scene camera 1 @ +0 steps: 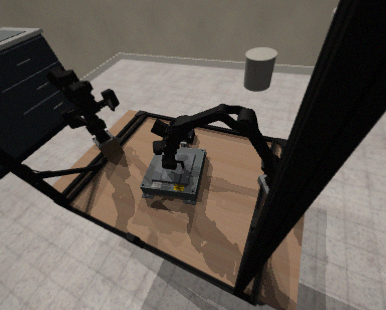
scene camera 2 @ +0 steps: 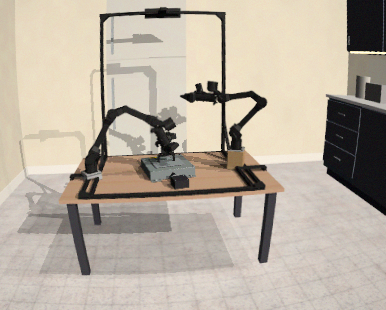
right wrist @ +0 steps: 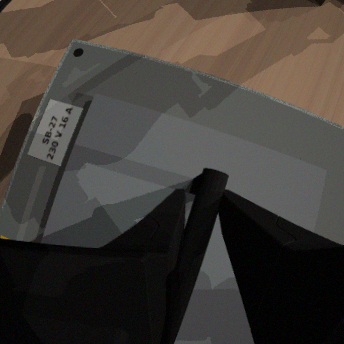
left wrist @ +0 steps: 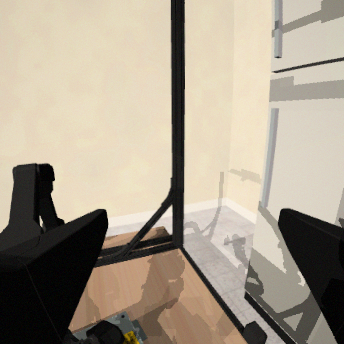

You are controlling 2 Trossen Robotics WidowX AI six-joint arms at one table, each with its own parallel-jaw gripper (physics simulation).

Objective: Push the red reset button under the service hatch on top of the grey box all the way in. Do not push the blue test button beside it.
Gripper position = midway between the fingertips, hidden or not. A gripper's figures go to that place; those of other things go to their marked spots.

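Service hatch (scene camera 1: 181, 174) at 910 mm from the lens; my left gripper (scene camera 1: 101, 116) at 700 mm from the lens.
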